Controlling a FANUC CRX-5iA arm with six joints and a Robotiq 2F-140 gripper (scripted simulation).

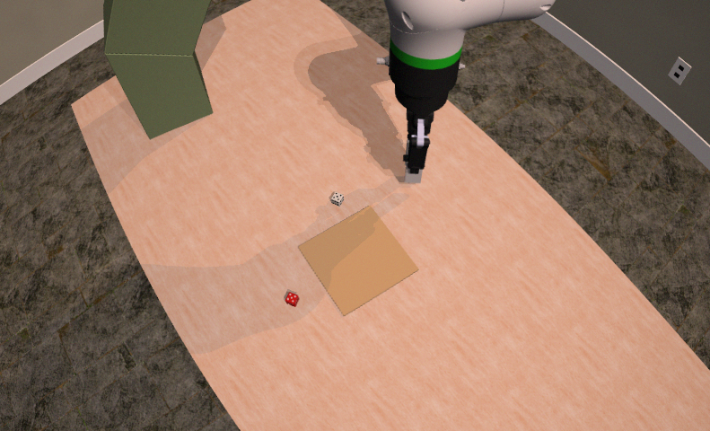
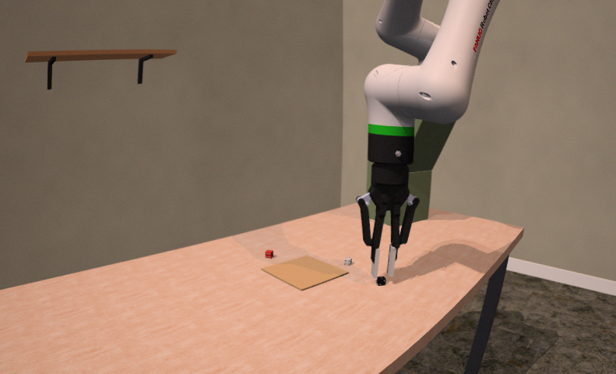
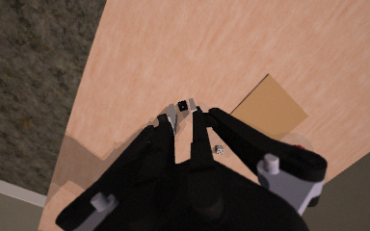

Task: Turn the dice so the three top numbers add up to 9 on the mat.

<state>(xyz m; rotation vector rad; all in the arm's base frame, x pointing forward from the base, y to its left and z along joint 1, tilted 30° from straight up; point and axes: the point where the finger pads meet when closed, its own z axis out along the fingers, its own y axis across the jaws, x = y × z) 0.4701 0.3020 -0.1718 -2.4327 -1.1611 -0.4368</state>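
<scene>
Right now the black die is 50 mm below my hand. The rest, counted from my hand: tan square mat: 70 mm ahead, 160 mm to the right, 50 mm below; then white die: 40 mm behind, 130 mm to the right, 50 mm below; then red die: 80 mm ahead, 290 mm to the right, 50 mm below.
</scene>
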